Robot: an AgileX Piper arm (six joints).
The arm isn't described. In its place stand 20 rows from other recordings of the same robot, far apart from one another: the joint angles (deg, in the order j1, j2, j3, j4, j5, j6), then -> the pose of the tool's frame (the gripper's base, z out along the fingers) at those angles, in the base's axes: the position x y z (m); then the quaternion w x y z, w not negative.
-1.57 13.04 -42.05 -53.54 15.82 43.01 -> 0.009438, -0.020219, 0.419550, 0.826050, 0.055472, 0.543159, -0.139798
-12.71 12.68 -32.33 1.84 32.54 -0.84 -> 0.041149, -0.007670, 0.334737, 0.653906, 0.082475, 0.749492, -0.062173
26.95 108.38 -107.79 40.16 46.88 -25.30 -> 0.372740, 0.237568, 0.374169, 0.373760, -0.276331, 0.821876, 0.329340
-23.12 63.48 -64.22 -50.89 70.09 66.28 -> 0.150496, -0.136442, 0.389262, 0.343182, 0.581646, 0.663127, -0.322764
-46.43 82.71 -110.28 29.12 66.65 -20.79 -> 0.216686, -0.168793, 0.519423, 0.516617, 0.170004, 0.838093, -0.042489
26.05 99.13 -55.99 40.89 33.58 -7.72 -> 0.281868, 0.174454, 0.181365, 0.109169, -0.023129, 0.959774, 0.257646
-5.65 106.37 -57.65 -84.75 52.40 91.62 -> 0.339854, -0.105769, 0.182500, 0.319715, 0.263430, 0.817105, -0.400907
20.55 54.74 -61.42 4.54 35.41 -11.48 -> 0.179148, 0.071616, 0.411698, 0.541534, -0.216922, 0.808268, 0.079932
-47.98 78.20 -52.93 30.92 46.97 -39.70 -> 0.200345, -0.171286, 0.266019, 0.294320, 0.207731, 0.932310, 0.031964
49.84 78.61 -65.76 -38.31 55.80 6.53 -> 0.213713, 0.180908, 0.329488, 0.334412, -0.448837, 0.811416, -0.168280
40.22 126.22 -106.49 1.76 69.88 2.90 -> 0.345478, 0.295596, 0.194941, 0.038310, -0.315203, 0.947747, 0.030893
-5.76 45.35 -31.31 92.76 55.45 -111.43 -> 0.138479, 0.061275, 0.328791, 0.653061, -0.373806, 0.620691, 0.220279
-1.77 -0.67 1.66 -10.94 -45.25 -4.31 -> 0.025609, 0.011479, 0.265535, 0.929785, -0.094485, 0.344516, -0.088780
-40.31 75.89 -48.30 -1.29 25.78 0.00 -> 0.204559, -0.174708, 0.262244, 0.330725, 0.314794, 0.880114, -0.130100
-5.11 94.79 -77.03 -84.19 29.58 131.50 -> 0.382132, -0.079040, 0.345315, 0.615587, 0.482980, 0.622226, 0.024846
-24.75 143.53 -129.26 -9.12 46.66 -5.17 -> 0.497064, -0.240701, 0.166537, 0.263704, 0.127343, 0.945220, -0.144231
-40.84 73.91 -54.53 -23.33 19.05 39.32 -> 0.206963, -0.194446, 0.316261, 0.462031, 0.450432, 0.748112, -0.154813
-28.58 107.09 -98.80 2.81 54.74 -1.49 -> 0.370287, -0.197571, 0.312014, 0.271853, 0.232957, 0.932427, -0.049056
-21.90 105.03 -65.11 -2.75 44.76 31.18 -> 0.319001, -0.131551, 0.170733, 0.091071, 0.431062, 0.897647, -0.011029
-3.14 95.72 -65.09 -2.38 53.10 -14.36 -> 0.319312, -0.020543, 0.222300, 0.094296, -0.107991, 0.989137, -0.032474
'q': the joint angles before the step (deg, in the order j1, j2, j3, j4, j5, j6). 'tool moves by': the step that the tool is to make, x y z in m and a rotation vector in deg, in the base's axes. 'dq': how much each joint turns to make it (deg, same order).
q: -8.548 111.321 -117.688 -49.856 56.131 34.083
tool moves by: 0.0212 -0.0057 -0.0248 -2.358 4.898 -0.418
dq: -0.001 5.372 -3.163 -1.870 1.340 -2.218
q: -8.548 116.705 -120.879 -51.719 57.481 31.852
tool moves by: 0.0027 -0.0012 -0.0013 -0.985 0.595 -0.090
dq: 0.003 0.815 -0.891 -0.774 0.257 -0.541
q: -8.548 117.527 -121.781 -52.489 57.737 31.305
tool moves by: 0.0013 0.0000 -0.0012 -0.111 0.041 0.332
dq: -0.007 0.187 -0.008 -0.002 -0.375 -0.109
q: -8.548 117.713 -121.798 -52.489 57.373 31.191
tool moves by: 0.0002 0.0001 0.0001 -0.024 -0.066 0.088
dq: 0.007 0.014 -0.029 0.003 -0.098 -0.008
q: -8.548 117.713 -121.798 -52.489 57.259 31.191
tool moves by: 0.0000 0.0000 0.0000 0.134 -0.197 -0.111
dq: 0.000 0.000 -0.001 0.000 0.001 0.262
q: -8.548 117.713 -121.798 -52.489 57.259 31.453
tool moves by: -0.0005 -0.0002 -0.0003 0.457 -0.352 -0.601
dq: -0.004 -0.007 0.021 -0.005 0.352 0.760
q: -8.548 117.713 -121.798 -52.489 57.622 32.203
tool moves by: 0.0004 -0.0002 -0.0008 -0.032 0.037 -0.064
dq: -0.007 0.094 0.032 -0.112 -0.017 0.125
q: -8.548 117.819 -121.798 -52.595 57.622 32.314
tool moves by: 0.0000 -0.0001 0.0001 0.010 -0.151 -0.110
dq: -0.002 0.009 -0.014 -0.100 0.002 0.215
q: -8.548 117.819 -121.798 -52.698 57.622 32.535
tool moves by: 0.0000 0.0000 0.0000 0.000 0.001 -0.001
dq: 0.000 0.001 -0.001 0.000 0.002 -0.001
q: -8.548 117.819 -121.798 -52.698 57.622 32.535
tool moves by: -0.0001 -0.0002 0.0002 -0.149 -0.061 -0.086
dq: -0.005 -0.012 0.026 -0.220 -0.012 0.133
